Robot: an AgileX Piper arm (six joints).
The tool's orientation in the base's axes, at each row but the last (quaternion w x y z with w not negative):
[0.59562 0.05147 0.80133 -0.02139]
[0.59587 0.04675 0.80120 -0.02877]
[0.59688 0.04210 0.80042 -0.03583]
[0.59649 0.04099 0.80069 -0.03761]
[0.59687 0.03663 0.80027 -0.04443]
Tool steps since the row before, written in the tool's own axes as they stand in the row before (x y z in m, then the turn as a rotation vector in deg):
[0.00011 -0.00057 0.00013 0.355 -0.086 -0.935]
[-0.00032 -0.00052 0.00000 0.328 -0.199 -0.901]
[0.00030 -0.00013 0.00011 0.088 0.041 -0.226]
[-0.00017 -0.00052 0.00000 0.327 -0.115 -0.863]
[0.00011 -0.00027 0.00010 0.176 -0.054 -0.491]
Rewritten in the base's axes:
[0.00003 -0.00057 -0.00016 -1.001 0.024 -0.071]
[0.00003 -0.00053 0.00030 -0.973 -0.093 -0.056]
[0.00001 -0.00013 -0.00032 -0.236 0.067 -0.020]
[-0.00001 -0.00052 0.00017 -0.928 -0.013 -0.066]
[0.00003 -0.00028 -0.00013 -0.524 0.004 -0.028]

